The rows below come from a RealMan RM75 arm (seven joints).
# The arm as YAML. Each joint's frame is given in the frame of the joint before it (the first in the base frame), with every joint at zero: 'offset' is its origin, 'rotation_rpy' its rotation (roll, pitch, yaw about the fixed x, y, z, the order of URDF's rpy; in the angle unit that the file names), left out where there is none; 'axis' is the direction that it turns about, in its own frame. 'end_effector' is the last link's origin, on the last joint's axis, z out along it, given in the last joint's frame.
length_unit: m
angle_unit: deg
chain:
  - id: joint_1
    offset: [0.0, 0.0, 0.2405]
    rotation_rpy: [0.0, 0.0, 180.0]
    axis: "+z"
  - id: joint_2
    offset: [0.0, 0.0, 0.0]
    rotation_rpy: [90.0, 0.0, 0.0]
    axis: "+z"
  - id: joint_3
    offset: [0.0, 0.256, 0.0]
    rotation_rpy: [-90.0, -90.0, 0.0]
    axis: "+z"
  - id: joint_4
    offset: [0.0, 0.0, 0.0]
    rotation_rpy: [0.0, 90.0, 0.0]
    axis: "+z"
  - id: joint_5
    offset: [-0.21, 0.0, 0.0]
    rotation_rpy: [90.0, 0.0, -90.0]
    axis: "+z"
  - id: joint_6
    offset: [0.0, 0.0, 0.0]
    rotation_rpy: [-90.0, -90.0, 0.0]
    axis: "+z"
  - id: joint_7
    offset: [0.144, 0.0, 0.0]
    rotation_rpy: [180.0, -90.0, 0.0]
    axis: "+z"
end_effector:
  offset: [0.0, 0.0, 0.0]
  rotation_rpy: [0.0, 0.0, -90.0]
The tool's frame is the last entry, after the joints.
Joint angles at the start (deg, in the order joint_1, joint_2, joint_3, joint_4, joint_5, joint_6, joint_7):
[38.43, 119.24, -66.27, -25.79, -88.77, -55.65, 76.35]
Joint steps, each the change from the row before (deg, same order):
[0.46, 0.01, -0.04, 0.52, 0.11, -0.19, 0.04]
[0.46, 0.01, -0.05, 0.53, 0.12, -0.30, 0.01]
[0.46, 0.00, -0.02, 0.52, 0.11, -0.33, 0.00]
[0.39, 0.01, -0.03, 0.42, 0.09, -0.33, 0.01]
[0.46, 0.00, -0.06, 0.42, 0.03, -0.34, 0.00]
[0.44, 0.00, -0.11, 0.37, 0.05, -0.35, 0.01]
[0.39, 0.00, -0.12, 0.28, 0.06, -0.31, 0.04]
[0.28, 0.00, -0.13, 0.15, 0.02, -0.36, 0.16]
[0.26, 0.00, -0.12, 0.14, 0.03, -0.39, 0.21]
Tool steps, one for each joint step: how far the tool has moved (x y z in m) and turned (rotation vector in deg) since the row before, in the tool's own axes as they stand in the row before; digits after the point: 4 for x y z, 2 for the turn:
[-0.0009, 0.0014, 0.0018, -0.47, 0.03, 0.14]
[-0.0009, 0.0017, 0.0018, -0.58, 0.01, 0.12]
[-0.0010, 0.0016, 0.0017, -0.59, -0.01, 0.11]
[-0.0009, 0.0016, 0.0015, -0.56, -0.02, 0.08]
[-0.0013, 0.0016, 0.0018, -0.62, 0.03, -0.04]
[-0.0013, 0.0017, 0.0018, -0.64, 0.02, -0.07]
[-0.0014, 0.0015, 0.0016, -0.57, 0.00, -0.07]
[-0.0012, 0.0014, 0.0012, -0.57, -0.01, 0.00]
[-0.0012, 0.0015, 0.0011, -0.58, -0.03, 0.07]

